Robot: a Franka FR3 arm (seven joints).
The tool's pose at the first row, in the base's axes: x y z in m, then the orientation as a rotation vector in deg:
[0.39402 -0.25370 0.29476 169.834 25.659 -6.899]
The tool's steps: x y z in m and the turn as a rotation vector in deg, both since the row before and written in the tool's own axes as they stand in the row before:
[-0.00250 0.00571 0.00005 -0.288 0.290 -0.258]
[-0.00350 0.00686 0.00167 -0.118 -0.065 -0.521]
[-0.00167 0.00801 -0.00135 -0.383 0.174 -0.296]
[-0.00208 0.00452 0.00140 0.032 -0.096 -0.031]
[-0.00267 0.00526 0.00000 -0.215 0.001 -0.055]
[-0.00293 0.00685 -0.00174 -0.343 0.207 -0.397]
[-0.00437 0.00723 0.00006 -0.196 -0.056 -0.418]
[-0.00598 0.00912 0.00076 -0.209 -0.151 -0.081]
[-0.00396 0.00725 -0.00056 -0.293 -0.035 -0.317]
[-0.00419 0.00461 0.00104 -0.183 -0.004 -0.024]
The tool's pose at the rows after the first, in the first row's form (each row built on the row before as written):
[0.39334 -0.25983 0.29569 169.558 26.058 -6.424]
[0.39201 -0.26759 0.29528 169.327 26.813 -6.546]
[0.39300 -0.27542 0.29784 168.926 27.243 -6.221]
[0.39240 -0.28052 0.29729 168.932 27.278 -6.374]
[0.39155 -0.28627 0.29828 168.711 27.341 -6.321]
[0.39105 -0.29330 0.30125 168.333 27.926 -5.972]
[0.38928 -0.30144 0.30267 168.041 28.516 -6.051]
[0.38665 -0.31198 0.30387 167.790 28.594 -6.223]
[0.38537 -0.31990 0.30593 167.428 29.027 -6.232]
[0.38296 -0.32574 0.30606 167.244 29.045 -6.189]

